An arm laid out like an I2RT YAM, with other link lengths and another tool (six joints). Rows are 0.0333 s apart.
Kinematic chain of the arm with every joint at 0, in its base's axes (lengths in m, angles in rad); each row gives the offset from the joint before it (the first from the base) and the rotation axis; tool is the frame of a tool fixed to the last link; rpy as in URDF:
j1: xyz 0 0 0.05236 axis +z
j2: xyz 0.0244 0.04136 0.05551 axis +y
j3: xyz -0.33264 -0.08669 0 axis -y
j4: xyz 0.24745 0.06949 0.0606 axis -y
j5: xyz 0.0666 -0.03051 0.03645 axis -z
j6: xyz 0.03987 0 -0.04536 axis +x
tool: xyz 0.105 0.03 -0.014 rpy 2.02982 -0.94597 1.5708
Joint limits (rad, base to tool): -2.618..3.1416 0..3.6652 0..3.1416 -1.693..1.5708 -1.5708..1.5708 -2.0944..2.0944
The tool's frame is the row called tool.
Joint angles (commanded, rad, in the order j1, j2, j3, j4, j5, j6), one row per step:
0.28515, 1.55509, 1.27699, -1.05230, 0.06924, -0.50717
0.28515, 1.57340, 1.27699, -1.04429, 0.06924, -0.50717
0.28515, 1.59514, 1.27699, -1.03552, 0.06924, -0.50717
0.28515, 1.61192, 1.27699, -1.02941, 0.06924, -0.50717
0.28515, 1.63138, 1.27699, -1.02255, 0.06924, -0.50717
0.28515, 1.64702, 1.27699, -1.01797, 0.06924, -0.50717
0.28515, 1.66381, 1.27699, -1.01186, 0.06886, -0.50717
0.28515, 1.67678, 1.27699, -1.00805, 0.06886, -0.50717
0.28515, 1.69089, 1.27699, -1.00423, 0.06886, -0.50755
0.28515, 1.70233, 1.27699, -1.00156, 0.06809, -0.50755
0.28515, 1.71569, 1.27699, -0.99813, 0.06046, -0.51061
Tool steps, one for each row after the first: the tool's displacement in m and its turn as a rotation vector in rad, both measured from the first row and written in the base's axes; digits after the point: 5 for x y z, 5 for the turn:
0.00351, 0.00103, -0.00477, -0.00290, 0.00988, 0.00000
0.00741, 0.00217, -0.01055, -0.00655, 0.02233, 0.00000
0.01021, 0.00299, -0.01510, -0.00955, 0.03257, 0.00000
0.01331, 0.00390, -0.02045, -0.01309, 0.04466, 0.00000
0.01554, 0.00456, -0.02481, -0.01620, 0.05527, 0.00000
0.01809, 0.00536, -0.02954, -0.01885, 0.06563, 0.00008
0.01984, 0.00587, -0.03324, -0.02143, 0.07442, 0.00008
0.02161, 0.00638, -0.03729, -0.02440, 0.08430, 0.00045
0.02289, 0.00687, -0.04060, -0.02614, 0.09293, 0.00059
0.02408, 0.00830, -0.04442, -0.02233, 0.10459, 0.00501

